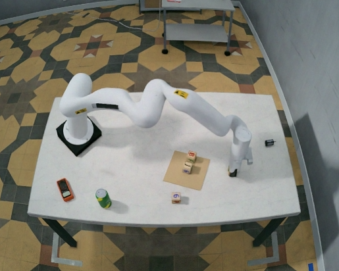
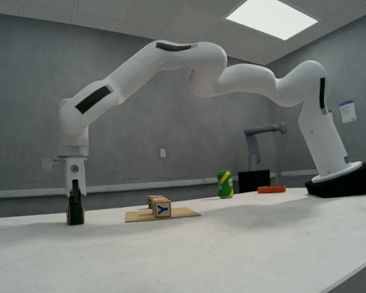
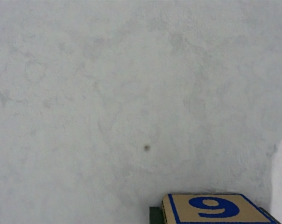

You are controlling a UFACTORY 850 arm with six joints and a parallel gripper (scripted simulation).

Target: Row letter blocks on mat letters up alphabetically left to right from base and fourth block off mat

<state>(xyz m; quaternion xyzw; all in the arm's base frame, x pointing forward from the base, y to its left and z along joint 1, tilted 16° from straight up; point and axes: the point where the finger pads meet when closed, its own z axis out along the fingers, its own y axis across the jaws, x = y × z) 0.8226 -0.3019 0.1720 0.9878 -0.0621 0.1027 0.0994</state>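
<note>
Now: hand 24 cm past the J block, 5 cm to the right of it and 1 cm below it. The rest, counted from my hand: tan mat (24 cm behind, 5 cm to the left, 2 cm below); small black object (29 cm ahead, 15 cm to the left); Q block (right at my hand).
</note>
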